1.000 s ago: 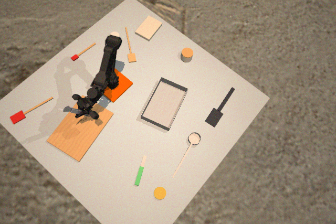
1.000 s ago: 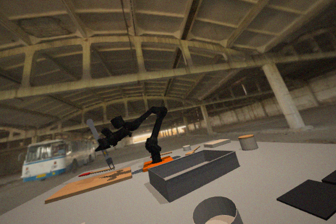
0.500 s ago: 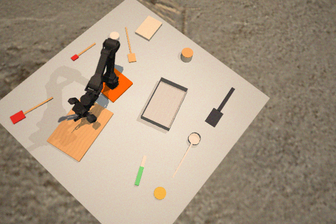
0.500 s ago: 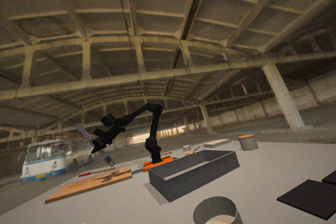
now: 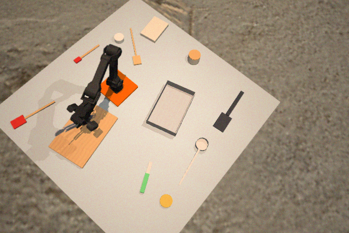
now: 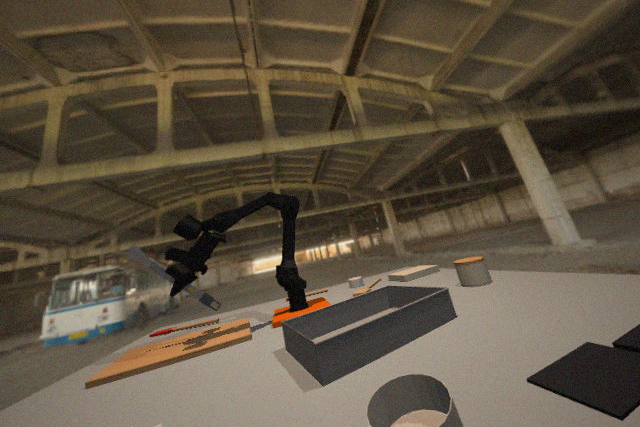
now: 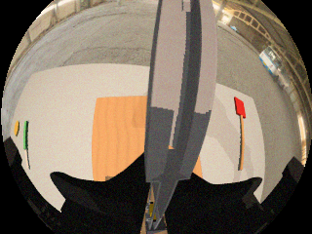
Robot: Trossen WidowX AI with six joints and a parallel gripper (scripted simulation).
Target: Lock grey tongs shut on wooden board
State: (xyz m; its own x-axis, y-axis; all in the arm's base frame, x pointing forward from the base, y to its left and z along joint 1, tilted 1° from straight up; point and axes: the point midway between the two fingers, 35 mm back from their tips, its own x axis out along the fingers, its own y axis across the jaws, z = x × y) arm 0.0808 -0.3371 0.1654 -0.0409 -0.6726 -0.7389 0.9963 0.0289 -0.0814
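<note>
The wooden board is 14 cm below my gripper tip, 3 cm to the left of it and 1 cm behind it. The rest, counted from my gripper tip: green-handled tool (44 cm ahead, 14 cm below, 9 cm to the left); roasting tin (49 cm to the left, 27 cm ahead, 12 cm below); red spatula (32 cm behind, 14 cm below, 13 cm to the right).
</note>
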